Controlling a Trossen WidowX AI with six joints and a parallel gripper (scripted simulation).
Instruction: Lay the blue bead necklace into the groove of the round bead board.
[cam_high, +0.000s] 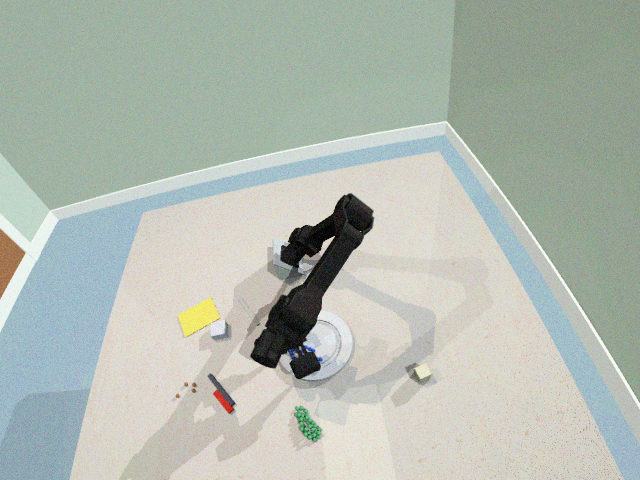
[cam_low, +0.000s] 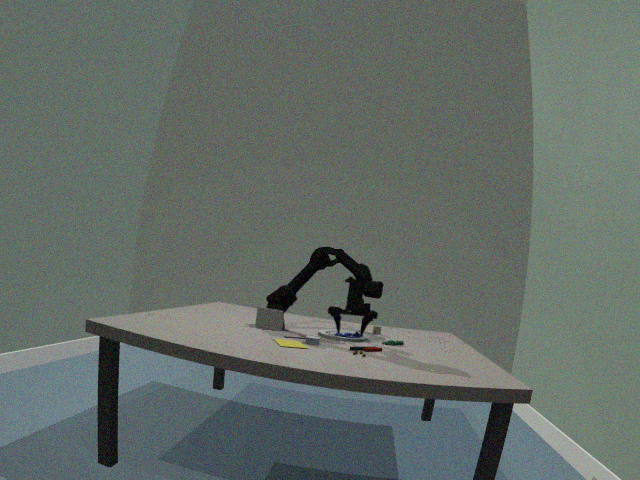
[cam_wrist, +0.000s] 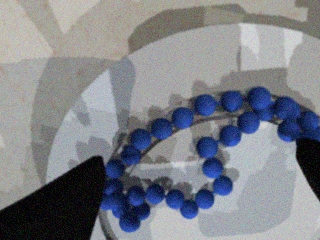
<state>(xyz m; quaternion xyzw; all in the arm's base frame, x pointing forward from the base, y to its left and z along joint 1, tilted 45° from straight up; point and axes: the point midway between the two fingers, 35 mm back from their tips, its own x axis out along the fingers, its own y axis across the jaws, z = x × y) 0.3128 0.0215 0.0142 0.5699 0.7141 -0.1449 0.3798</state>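
Now: the round bead board 40 mm to the left of my gripper tip, 30 mm behind it and 10 mm below it. Round my gripper tip: white cube: 240 mm to the right, 100 mm behind, 10 mm below; grey tool: 210 mm to the right, 90 mm ahead, 20 mm below; stick: 160 mm to the right, 160 mm behind, 20 mm below.
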